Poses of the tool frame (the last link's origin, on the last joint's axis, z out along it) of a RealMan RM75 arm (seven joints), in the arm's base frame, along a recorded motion.
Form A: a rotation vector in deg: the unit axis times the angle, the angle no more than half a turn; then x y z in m.
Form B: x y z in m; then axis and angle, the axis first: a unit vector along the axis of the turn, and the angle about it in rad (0 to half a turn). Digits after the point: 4 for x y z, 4 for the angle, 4 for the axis.
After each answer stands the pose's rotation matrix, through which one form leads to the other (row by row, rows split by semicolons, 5 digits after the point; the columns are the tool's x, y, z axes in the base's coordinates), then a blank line. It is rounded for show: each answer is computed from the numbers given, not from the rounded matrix.
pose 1, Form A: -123.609, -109.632, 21.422, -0.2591, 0.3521, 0.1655
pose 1, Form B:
-0.2591, 0.3521, 0.1655, -0.7419, -0.6580, 0.1286, 2.9078
0.11314 0.93336 -0.34064; 0.99294 -0.11856 0.00496; -0.03576 -0.33879 -0.94018

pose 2, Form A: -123.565, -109.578, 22.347, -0.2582, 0.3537, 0.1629
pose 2, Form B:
-0.2582, 0.3537, 0.1629, -0.7414, -0.6575, 0.1341, 2.9087
0.11158 0.93088 -0.34787; 0.99276 -0.12007 -0.00286; -0.04443 -0.34504 -0.93754

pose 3, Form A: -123.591, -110.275, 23.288, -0.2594, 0.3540, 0.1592
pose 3, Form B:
-0.2594, 0.3540, 0.1592, -0.7389, -0.6593, 0.1392, 2.9193
0.10309 0.93160 -0.34855; 0.99299 -0.11679 -0.01844; -0.05789 -0.34420 -0.93711

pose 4, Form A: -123.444, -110.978, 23.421, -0.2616, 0.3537, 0.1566
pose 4, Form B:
-0.2616, 0.3537, 0.1566, -0.7364, -0.6620, 0.1397, 2.9259
0.09508 0.93375 -0.34508; 0.99356 -0.11048 -0.02521; -0.06166 -0.34046 -0.93824

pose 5, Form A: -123.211, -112.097, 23.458, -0.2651, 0.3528, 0.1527
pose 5, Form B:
-0.2651, 0.3528, 0.1527, -0.7325, -0.6664, 0.1395, 2.9359
0.08274 0.93743 -0.33821; 0.99438 -0.10015 -0.03433; -0.06605 -0.33347 -0.94044

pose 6, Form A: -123.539, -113.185, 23.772, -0.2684, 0.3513, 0.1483
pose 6, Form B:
-0.2684, 0.3513, 0.1483, -0.7300, -0.6688, 0.1405, 2.9536
0.07409 0.94166 -0.32831; 0.99418 -0.09558 -0.04980; -0.07827 -0.32270 -0.94326

